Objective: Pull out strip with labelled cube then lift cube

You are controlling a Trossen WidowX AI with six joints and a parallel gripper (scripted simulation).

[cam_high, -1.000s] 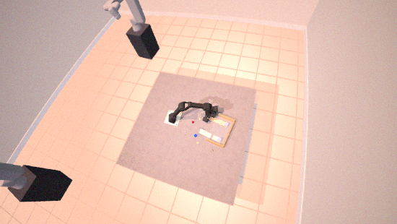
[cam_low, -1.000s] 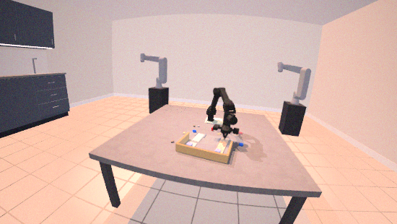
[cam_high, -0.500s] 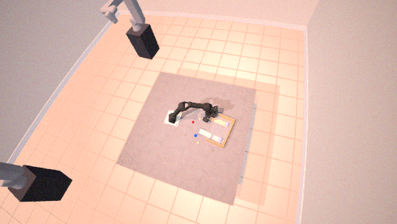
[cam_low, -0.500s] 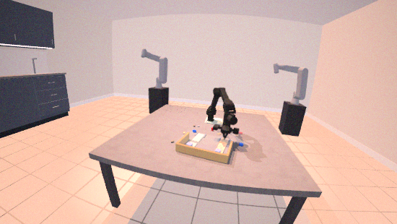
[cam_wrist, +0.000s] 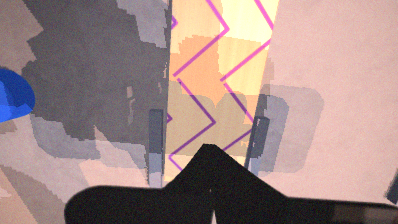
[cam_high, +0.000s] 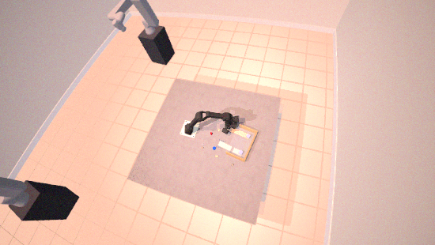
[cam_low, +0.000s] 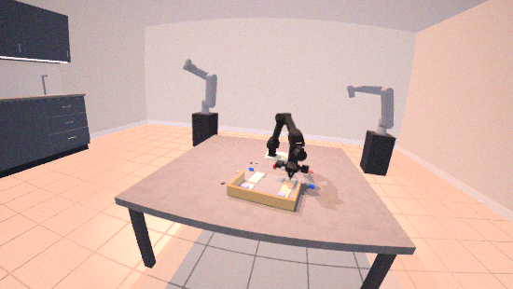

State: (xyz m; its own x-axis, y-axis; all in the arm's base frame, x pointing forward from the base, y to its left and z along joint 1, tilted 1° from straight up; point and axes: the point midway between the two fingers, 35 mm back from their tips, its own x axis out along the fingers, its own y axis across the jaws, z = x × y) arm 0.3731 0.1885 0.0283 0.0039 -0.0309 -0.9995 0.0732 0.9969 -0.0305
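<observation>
Right now the strip is 10 cm ahead of my gripper tip and 1 cm to the right of it. The rest, counted from my gripper tip: pink block 17 cm behind, 12 cm to the left; red piece 15 cm behind, 12 cm to the right, 1 cm above.
</observation>
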